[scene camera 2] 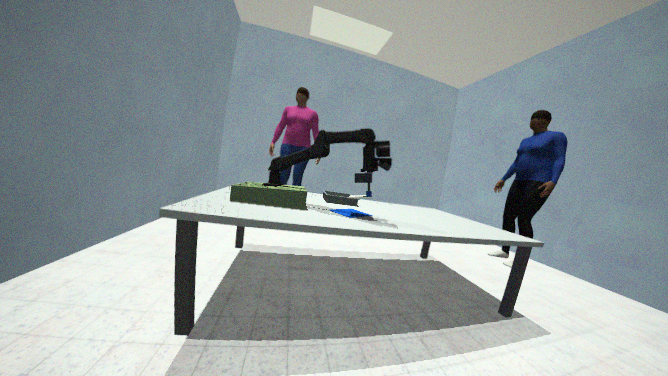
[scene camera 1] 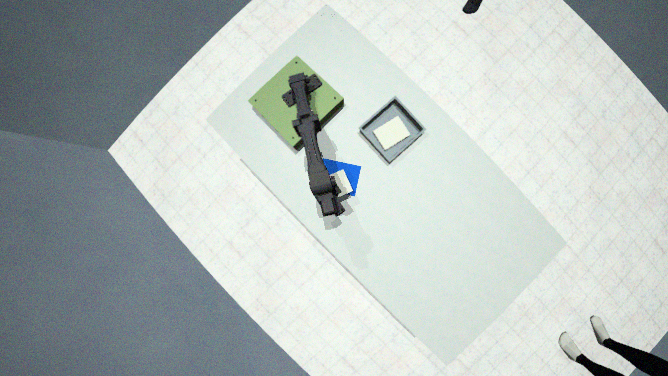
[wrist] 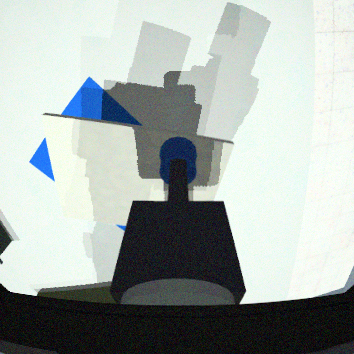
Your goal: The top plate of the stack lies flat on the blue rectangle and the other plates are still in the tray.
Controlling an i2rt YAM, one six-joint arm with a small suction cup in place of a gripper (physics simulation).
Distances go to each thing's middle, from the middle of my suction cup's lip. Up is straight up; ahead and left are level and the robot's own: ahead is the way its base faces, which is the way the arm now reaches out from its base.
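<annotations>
Relative to the blue rectangle (wrist: 91, 101), my suction cup is 120 mm above, 60 mm past and 90 mm to the right of it. The tray (scene camera 1: 394, 107) is 440 mm to the left of my suction cup, 90 mm behind it and 90 mm below it. Going by their middles, the blue rectangle is the nearest to my suction cup of the things named here.
</annotations>
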